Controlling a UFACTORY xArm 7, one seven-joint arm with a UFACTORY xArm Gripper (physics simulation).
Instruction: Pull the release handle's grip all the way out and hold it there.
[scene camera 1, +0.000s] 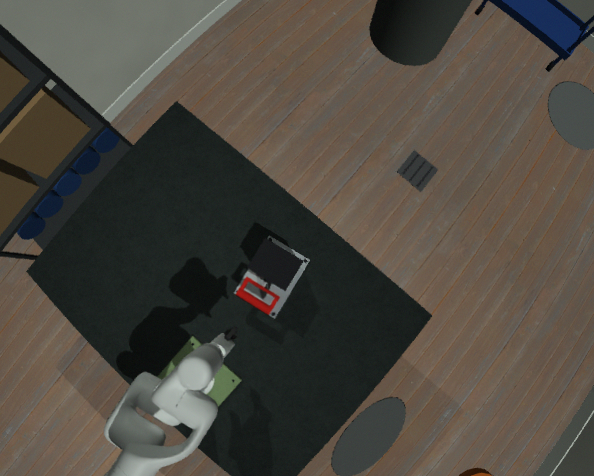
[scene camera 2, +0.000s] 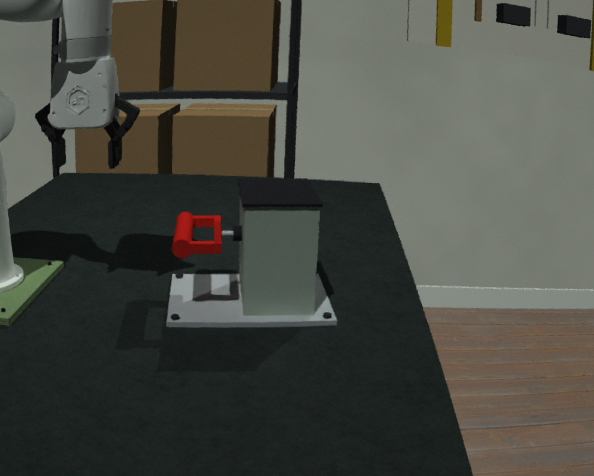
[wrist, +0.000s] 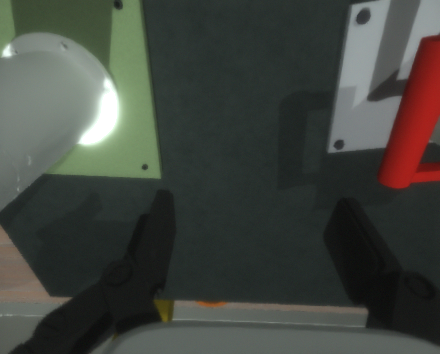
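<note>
The release handle's red grip (scene camera 1: 255, 303) (scene camera 2: 183, 234) (wrist: 412, 115) is a thick bar on a red frame. A thin metal rod (scene camera 2: 227, 233) joins it to the pale, dark-topped housing (scene camera 1: 277, 263) (scene camera 2: 280, 260), with a short length of rod showing. The housing stands on a white base plate (scene camera 1: 295, 282) (scene camera 2: 210, 312) (wrist: 350, 125). My gripper (scene camera 1: 230, 333) (scene camera 2: 86, 162) (wrist: 252, 213) is open and empty, fingers pointing down. In the second scene view it hangs left of the grip and higher, apart from it. In the wrist view the grip lies beyond the right finger.
The dark table (scene camera 1: 350, 300) (scene camera 2: 300, 400) carries the base plate and the arm's green mounting plate (scene camera 1: 227, 382) (scene camera 2: 30, 290) (wrist: 132, 125). A shelf rack (scene camera 2: 293, 130) with cardboard boxes (scene camera 2: 225, 145) stands behind the table.
</note>
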